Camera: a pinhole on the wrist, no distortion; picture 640 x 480 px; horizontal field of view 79.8 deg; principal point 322.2 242.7 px. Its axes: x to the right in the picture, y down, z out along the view. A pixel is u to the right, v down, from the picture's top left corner.
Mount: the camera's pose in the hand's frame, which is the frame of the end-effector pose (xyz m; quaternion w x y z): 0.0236 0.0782 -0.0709 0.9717 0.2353 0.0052 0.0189
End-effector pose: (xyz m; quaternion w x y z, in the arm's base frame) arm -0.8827 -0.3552 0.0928 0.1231 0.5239 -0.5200 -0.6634
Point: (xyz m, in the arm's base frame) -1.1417 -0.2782 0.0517
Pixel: 385.0 374.1
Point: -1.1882 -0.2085 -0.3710
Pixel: 483.7 135.6
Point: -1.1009 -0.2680 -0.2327
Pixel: 480.4 134.9
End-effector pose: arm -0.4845 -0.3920 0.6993 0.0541 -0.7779 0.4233 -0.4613
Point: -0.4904 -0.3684 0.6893
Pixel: 115.2 66.1
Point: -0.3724 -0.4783 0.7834
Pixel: 558.9 118.8
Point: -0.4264 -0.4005 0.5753
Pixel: 138.5 335.0
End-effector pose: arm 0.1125 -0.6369 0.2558 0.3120 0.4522 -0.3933 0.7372
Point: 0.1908 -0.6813 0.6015
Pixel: 617.6 126.2
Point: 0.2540 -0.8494 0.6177
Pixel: 503.8 249.5
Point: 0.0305 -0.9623 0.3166
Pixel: outside the picture
